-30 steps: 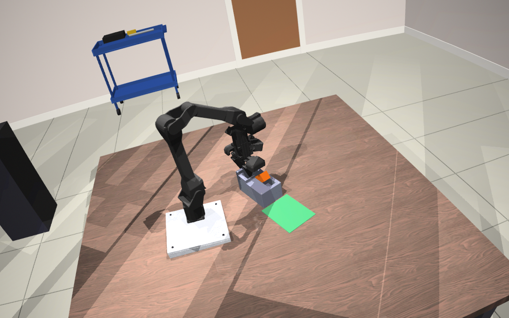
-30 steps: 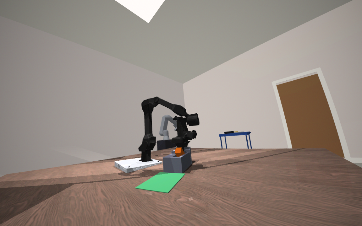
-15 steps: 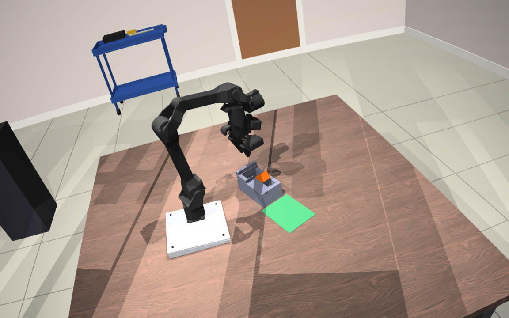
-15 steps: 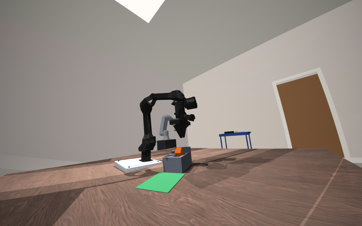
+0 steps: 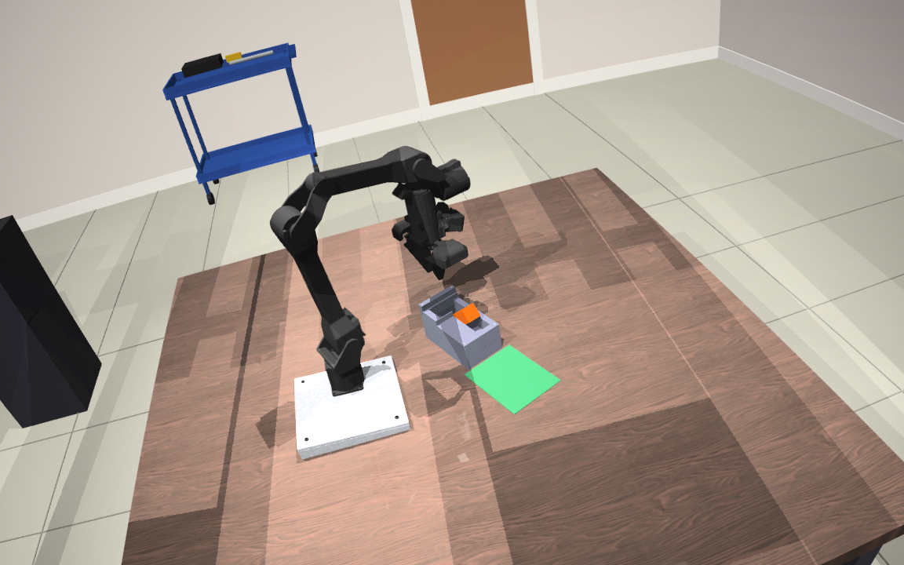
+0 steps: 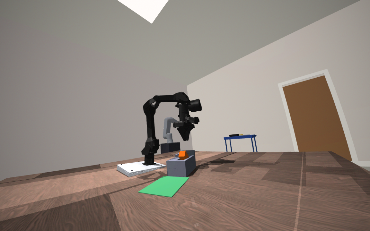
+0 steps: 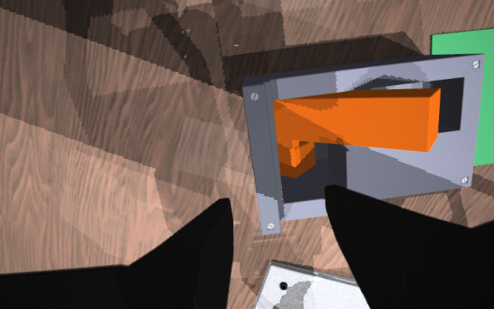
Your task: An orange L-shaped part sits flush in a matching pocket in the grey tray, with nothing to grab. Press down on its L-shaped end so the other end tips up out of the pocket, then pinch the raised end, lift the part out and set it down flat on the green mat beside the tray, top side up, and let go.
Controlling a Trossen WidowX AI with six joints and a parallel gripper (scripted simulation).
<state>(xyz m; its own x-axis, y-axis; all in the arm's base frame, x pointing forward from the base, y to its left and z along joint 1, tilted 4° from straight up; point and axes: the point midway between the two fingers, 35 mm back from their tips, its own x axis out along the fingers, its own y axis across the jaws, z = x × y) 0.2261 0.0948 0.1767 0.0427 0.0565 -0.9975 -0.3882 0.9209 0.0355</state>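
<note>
The orange L-shaped part lies 10 mm ahead of my gripper tip, 40 mm to the right of it and 100 mm below it. Also, from my gripper tip: green mat: 80 mm ahead, 210 mm to the right, 160 mm below.
</note>
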